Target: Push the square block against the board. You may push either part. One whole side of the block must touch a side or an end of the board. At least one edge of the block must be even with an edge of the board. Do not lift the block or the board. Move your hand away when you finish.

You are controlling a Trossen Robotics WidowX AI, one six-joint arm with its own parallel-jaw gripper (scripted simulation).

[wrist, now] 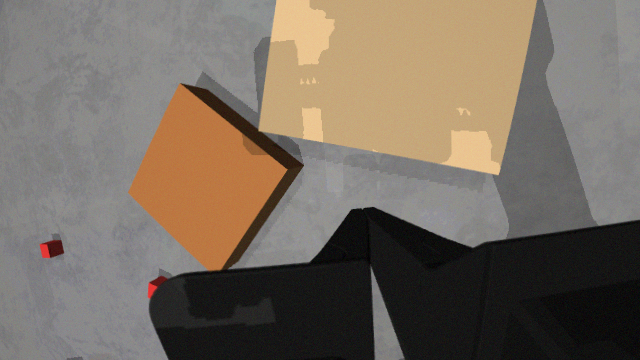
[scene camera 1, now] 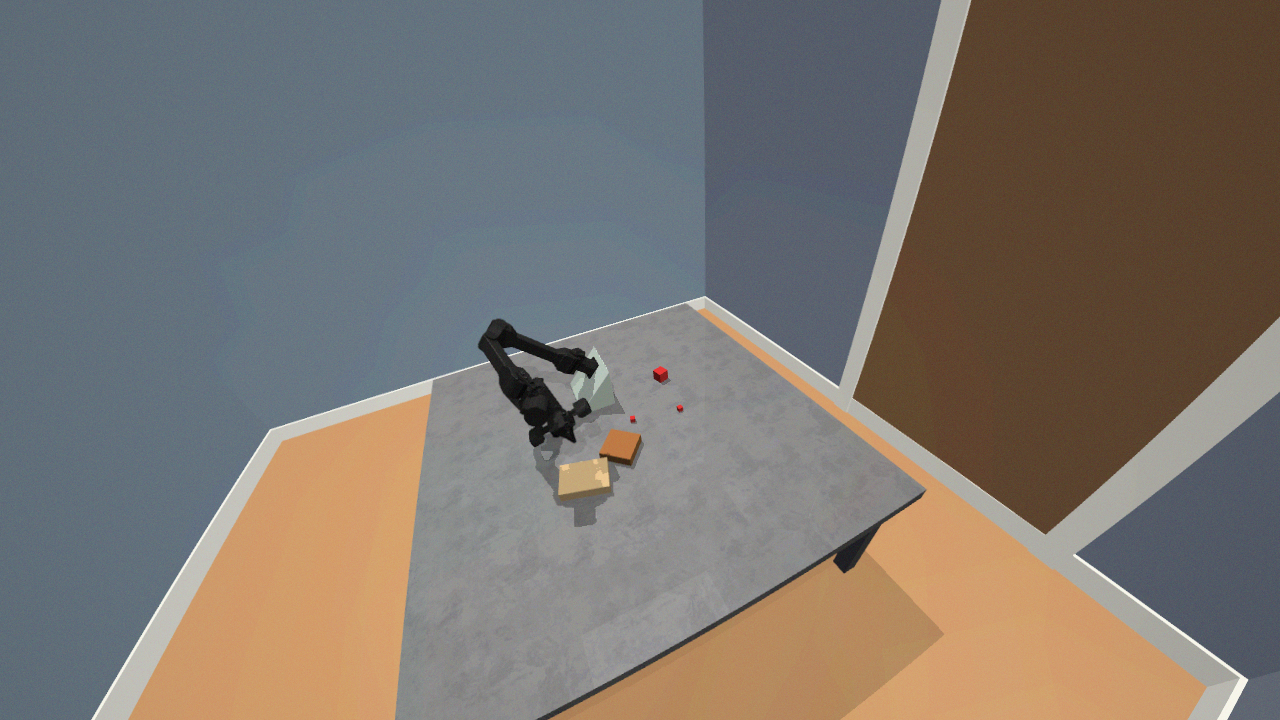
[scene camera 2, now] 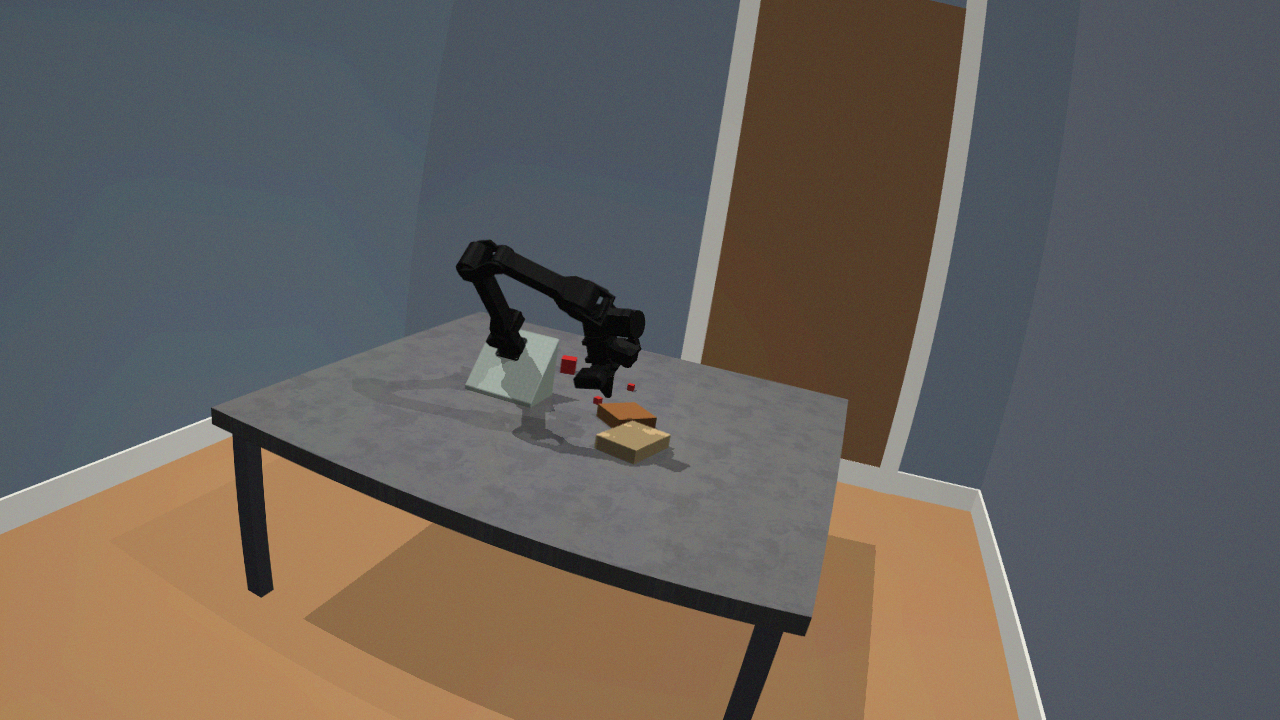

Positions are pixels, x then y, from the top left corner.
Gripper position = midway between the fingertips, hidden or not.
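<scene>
My own gripper is visible to me in scene camera 1 (575, 441), in scene camera 2 (608, 397) and in the wrist view (362, 220). I see a square block too, in scene camera 1 (621, 447), in scene camera 2 and in the wrist view. On that block, (wrist: 210, 178) and (scene camera 2: 626, 412) are the same spot. A tan board appears in scene camera 2 (632, 442), and both the wrist view and scene camera 1 show me the board as well. For the board, (scene camera 1: 572, 474) and (wrist: 441, 88) are the same spot.
</scene>
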